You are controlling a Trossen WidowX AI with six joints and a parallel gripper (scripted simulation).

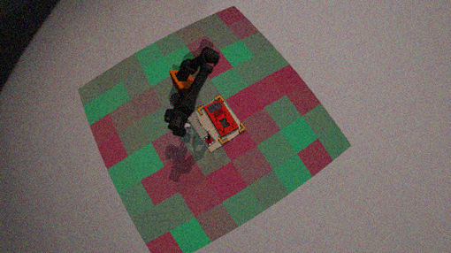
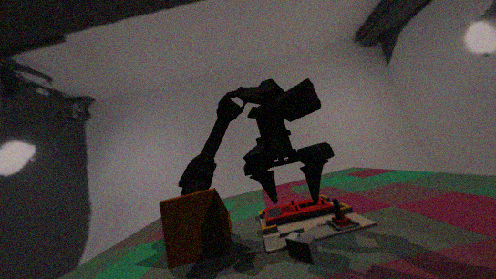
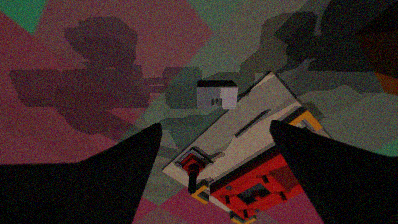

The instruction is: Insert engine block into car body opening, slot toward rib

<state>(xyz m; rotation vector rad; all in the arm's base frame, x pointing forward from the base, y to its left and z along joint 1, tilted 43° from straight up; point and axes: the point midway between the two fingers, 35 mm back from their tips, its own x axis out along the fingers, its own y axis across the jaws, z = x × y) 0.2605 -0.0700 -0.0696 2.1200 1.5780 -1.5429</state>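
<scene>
Right now the engine block is 8 cm below my gripper tip and 1 cm to the left of it.
</scene>
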